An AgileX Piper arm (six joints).
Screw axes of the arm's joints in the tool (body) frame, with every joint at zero. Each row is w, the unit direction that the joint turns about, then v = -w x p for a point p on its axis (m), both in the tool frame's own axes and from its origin. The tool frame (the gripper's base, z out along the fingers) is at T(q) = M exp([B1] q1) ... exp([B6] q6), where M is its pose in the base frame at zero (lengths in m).
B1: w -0.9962 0 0.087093 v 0 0.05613 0
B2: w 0 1 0 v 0.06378 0 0.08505
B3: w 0 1 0 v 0.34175 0 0.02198
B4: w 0 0 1 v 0 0 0
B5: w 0 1 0 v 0.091 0 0
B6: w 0 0 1 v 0 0 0
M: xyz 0.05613 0 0.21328 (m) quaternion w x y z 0.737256 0 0.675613 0
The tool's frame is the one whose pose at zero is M.
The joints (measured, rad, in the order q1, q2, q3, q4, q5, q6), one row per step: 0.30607, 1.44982, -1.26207, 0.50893, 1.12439, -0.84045; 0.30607, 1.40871, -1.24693, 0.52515, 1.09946, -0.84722; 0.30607, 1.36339, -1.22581, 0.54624, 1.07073, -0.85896; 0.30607, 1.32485, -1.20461, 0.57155, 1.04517, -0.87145; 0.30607, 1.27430, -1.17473, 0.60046, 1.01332, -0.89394; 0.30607, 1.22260, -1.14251, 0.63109, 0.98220, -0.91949; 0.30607, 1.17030, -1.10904, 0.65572, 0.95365, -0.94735; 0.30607, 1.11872, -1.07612, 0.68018, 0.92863, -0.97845; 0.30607, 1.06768, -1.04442, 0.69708, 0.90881, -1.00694; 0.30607, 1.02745, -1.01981, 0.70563, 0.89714, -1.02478; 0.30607, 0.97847, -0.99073, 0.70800, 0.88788, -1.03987; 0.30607, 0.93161, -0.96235, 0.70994, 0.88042, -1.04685; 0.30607, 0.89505, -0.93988, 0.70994, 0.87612, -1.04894; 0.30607, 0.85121, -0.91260, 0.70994, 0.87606, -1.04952
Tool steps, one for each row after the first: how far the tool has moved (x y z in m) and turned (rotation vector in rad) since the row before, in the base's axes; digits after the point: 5 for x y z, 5 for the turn. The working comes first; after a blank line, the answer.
Tool pose at each row, in the base's axes (x y z in m, rotation vector in rad; the steps are taken from these numbers as rounded here): 0.26241, 0.12487, 0.32944, -1.26903, 2.31157, 0.52367; 0.25494, 0.12319, 0.33814, -1.24561, 2.26458, 0.51723; 0.24621, 0.12131, 0.34628, -1.22208, 2.21285, 0.51315; 0.23841, 0.11999, 0.35232, -1.19993, 2.16842, 0.51748; 0.22788, 0.11777, 0.35894, -1.18020, 2.11044, 0.51604; 0.21681, 0.11535, 0.36465, -1.16217, 2.05256, 0.51458; 0.20542, 0.11237, 0.36916, -1.15059, 1.99726, 0.50549; 0.19394, 0.10935, 0.37288, -1.14370, 1.94264, 0.49534; 0.18239, 0.10596, 0.37564, -1.14156, 1.89368, 0.47998; 0.17314, 0.10308, 0.37709, -1.14091, 1.86071, 0.46694; 0.16178, 0.09927, 0.37797, -1.14212, 1.82781, 0.44845; 0.15095, 0.09566, 0.37800, -1.13791, 1.80244, 0.43566; 0.14255, 0.09283, 0.37741, -1.13373, 1.78602, 0.42703; 0.13227, 0.08958, 0.37590, -1.13116, 1.76996, 0.42085

-0.00747, -0.00168, 0.00870, 0.02723, -0.04450, -0.00817; -0.00873, -0.00188, 0.00814, 0.03085, -0.04709, -0.00671; -0.00780, -0.00132, 0.00604, 0.03160, -0.03698, -0.00512; -0.01053, -0.00222, 0.00662, 0.03391, -0.04997, -0.00195; -0.01107, -0.00242, 0.00571, 0.03325, -0.04956, -0.00049; -0.01139, -0.00298, 0.00451, 0.02511, -0.05021, 0.00138; -0.01148, -0.00302, 0.00372, 0.02194, -0.04956, 0.00445; -0.01155, -0.00339, 0.00276, 0.01415, -0.04695, 0.00486; -0.00925, -0.00288, 0.00145, 0.00752, -0.03283, 0.00299; -0.01136, -0.00381, 0.00088, 0.00343, -0.03518, 0.00227; -0.01083, -0.00361, 0.00003, 0.00605, -0.02708, -0.00102; -0.00840, -0.00283, -0.00059, 0.00447, -0.01789, -0.00174; -0.01028, -0.00325, -0.00151, 0.00470, -0.01623, 0.00024
